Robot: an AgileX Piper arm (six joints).
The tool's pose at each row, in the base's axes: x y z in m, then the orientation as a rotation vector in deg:
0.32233, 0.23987, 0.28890, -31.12, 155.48, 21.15
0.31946, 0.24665, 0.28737, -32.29, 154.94, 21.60
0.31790, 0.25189, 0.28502, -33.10, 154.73, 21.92
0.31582, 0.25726, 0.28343, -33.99, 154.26, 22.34
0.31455, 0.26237, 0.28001, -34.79, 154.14, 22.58
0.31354, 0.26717, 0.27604, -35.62, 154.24, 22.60
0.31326, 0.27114, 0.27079, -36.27, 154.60, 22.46
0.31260, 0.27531, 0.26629, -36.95, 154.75, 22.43
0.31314, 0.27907, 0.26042, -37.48, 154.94, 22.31
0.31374, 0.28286, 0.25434, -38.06, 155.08, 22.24
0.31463, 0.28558, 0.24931, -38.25, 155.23, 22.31
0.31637, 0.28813, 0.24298, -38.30, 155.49, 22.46
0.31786, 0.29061, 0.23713, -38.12, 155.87, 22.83
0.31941, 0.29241, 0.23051, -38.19, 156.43, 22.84
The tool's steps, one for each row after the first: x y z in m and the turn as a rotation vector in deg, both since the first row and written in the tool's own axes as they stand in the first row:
0.00089, 0.00696, 0.00271, -0.46, -0.22, -0.84
0.00146, 0.01185, 0.00606, -0.79, -0.21, -1.37
0.00214, 0.01721, 0.00860, -1.20, -0.42, -2.01
0.00291, 0.02167, 0.01296, -1.48, -0.32, -2.53
0.00376, 0.02564, 0.01778, -1.63, 0.01, -3.04
0.00474, 0.02834, 0.02371, -1.66, 0.54, -3.38
0.00569, 0.03152, 0.02892, -1.76, 0.87, -3.78
0.00626, 0.03358, 0.03557, -1.78, 1.21, -4.09
0.00685, 0.03561, 0.04245, -1.83, 1.51, -4.43
0.00713, 0.03675, 0.04811, -1.92, 1.71, -4.51
0.00723, 0.03715, 0.05514, -2.05, 1.96, -4.45
0.00738, 0.03768, 0.06164, -2.30, 2.26, -4.18
0.00799, 0.03744, 0.06865, -2.35, 2.81, -4.07

